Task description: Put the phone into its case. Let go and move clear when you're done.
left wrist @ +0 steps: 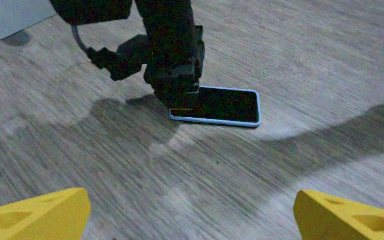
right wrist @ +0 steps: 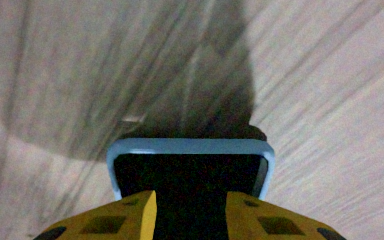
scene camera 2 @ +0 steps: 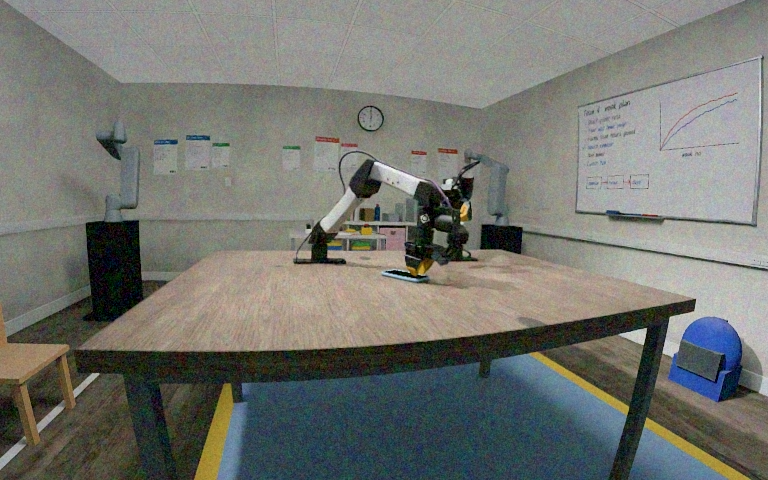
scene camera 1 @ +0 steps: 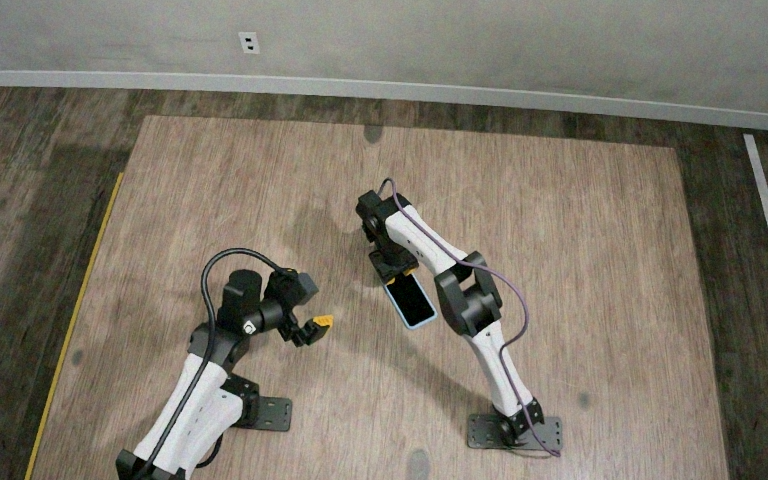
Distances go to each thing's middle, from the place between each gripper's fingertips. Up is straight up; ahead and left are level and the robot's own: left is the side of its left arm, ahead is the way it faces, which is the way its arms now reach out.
Right now the black phone (scene camera 1: 408,296) is 4 cm behind my right hand (scene camera 1: 397,277), 3 cm to the right of it and 2 cm below it.
Now: the black phone 9 cm ahead of my left hand (scene camera 1: 318,298), 18 cm to the right of it and 18 cm below it.
